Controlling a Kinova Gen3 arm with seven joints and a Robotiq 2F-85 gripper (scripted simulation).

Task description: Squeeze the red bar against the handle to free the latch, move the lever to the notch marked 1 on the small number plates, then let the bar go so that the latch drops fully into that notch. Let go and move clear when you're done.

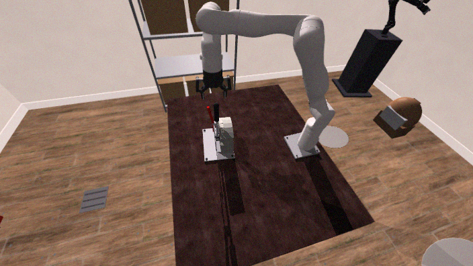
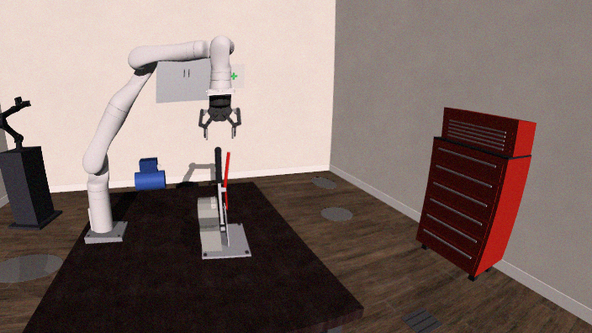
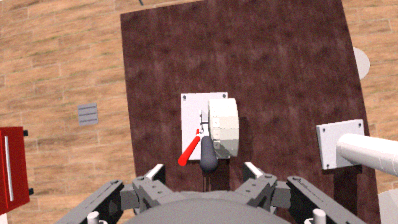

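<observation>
Right now my hand is 18 cm above the red bar, 2 cm short of it and 1 cm to the left of it.
</observation>
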